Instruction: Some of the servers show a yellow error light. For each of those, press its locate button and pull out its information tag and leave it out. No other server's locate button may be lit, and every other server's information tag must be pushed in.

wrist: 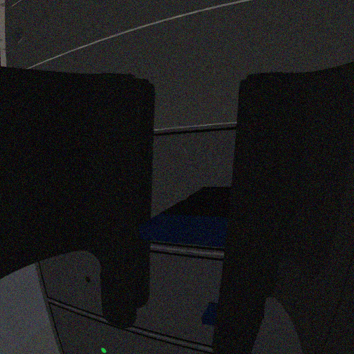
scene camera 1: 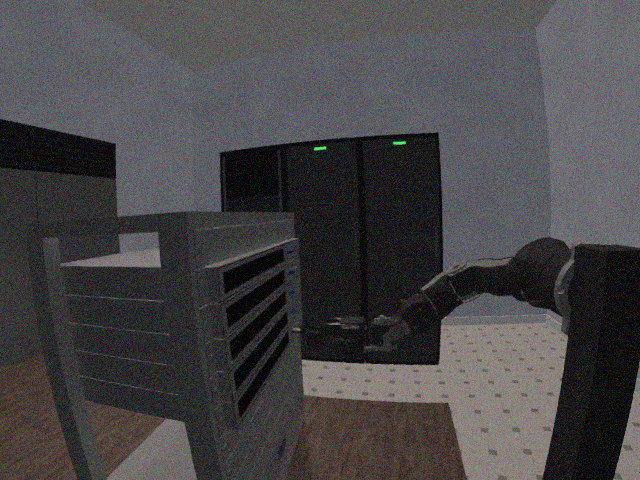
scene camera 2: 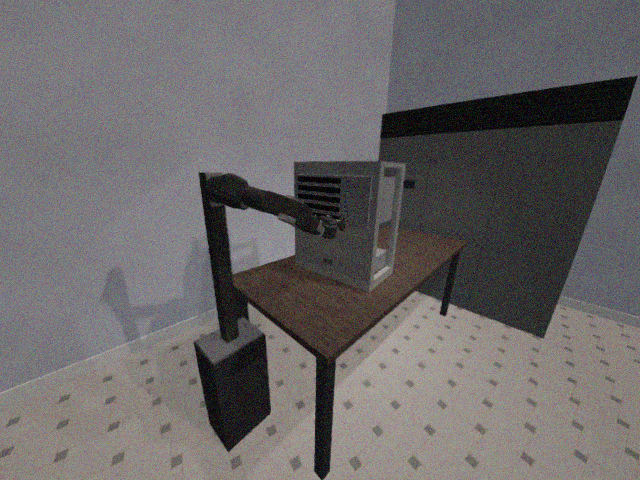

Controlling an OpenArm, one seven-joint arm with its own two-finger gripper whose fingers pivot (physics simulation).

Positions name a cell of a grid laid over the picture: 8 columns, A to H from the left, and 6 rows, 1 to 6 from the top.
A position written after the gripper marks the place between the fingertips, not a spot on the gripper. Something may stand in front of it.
Note:
In view: the gripper (wrist: E4) and a blue information tag (wrist: E4).

